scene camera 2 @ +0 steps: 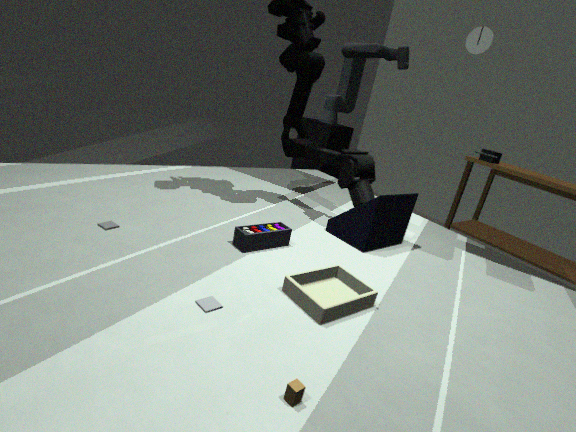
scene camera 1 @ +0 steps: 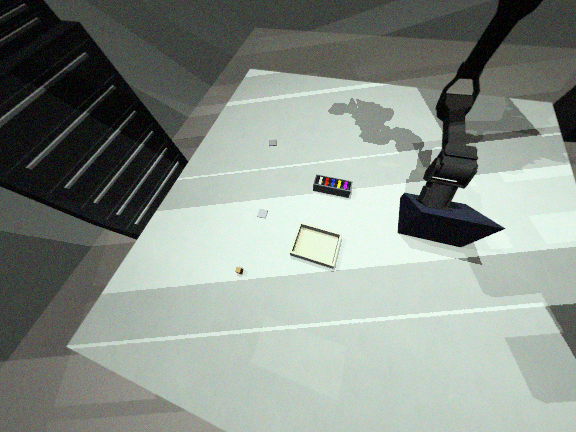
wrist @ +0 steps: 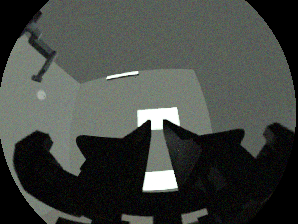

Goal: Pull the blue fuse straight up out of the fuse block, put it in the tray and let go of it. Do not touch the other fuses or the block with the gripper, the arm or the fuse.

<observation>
I see my gripper [wrist: 156, 122] and a cream tray [scene camera 2: 326, 294].
The cream tray shows as well in scene camera 1 [scene camera 1: 318, 245].
</observation>
